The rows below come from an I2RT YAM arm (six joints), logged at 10 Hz.
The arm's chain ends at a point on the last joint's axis. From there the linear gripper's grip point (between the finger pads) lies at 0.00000 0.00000 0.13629 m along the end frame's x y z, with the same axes.
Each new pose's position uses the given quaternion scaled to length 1; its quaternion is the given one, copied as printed.
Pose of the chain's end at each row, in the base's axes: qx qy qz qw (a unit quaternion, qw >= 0); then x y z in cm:
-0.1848, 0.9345, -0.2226, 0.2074, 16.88, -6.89, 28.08
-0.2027, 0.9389, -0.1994, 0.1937, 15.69, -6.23, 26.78
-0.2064, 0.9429, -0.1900, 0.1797, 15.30, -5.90, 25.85
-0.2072, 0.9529, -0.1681, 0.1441, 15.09, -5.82, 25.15
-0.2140, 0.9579, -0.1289, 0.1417, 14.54, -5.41, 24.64
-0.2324, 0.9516, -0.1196, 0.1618, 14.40, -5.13, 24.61
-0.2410, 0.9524, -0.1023, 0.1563, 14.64, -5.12, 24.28
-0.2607, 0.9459, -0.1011, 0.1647, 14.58, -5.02, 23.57
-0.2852, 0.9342, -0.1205, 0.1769, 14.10, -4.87, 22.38
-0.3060, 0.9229, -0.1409, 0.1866, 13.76, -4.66, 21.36
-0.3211, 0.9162, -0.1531, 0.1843, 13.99, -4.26, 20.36
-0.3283, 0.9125, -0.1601, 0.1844, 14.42, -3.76, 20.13
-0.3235, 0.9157, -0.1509, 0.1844, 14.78, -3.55, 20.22
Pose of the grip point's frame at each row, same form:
-0.1848, 0.9345, -0.2226, 0.2074, 23.28, -11.52, 16.97
-0.2027, 0.9389, -0.1994, 0.1937, 21.75, -10.26, 15.26
-0.2064, 0.9429, -0.1900, 0.1797, 20.99, -9.77, 14.09
-0.2072, 0.9529, -0.1681, 0.1441, 19.78, -9.37, 12.86
-0.2140, 0.9579, -0.1289, 0.1417, 18.99, -7.95, 12.01
-0.2324, 0.9516, -0.1196, 0.1618, 19.35, -7.21, 12.08
-0.2410, 0.9524, -0.1023, 0.1563, 19.37, -6.75, 11.60
-0.2607, 0.9459, -0.1011, 0.1647, 19.54, -6.46, 10.96
-0.2852, 0.9342, -0.1205, 0.1769, 19.54, -6.56, 10.00
-0.3060, 0.9229, -0.1409, 0.1866, 19.63, -6.65, 9.22
-0.3211, 0.9162, -0.1531, 0.1843, 19.93, -6.47, 8.30
-0.3283, 0.9125, -0.1601, 0.1844, 20.44, -6.09, 8.13
-0.3235, 0.9157, -0.1509, 0.1844, 20.71, -5.69, 8.14

